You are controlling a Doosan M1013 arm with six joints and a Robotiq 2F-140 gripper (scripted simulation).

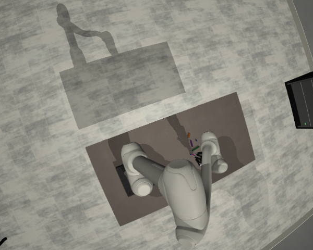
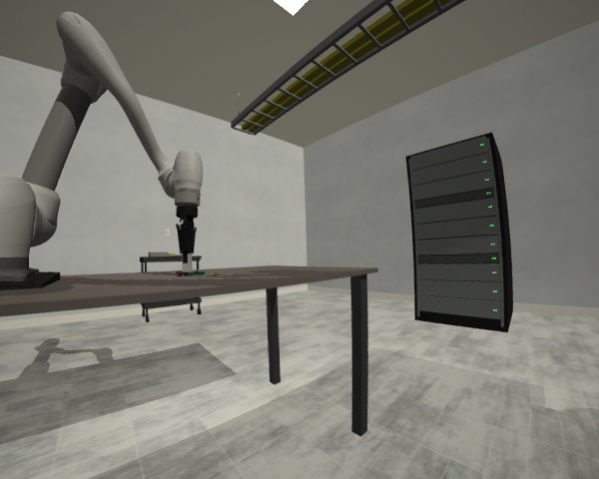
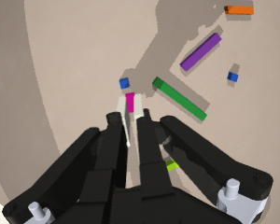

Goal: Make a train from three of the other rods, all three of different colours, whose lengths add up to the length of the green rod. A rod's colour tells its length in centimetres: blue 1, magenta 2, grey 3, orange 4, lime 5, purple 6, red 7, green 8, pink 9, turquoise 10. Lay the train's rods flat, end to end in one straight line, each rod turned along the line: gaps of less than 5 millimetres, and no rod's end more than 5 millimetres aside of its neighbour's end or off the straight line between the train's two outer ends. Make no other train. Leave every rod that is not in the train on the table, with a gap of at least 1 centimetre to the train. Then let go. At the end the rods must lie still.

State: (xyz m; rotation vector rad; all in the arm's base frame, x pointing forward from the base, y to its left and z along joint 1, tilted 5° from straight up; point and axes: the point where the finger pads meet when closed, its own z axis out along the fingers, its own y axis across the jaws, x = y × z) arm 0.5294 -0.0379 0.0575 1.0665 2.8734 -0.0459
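My gripper is now 3 cm above the magenta rod. From my hand the other things lie so: lime rod 9 cm ahead, 5 cm to the right, 4 cm below; purple rod 2 cm ahead, 10 cm to the left, 4 cm below; green rod 4 cm ahead, 4 cm to the left, 4 cm below.
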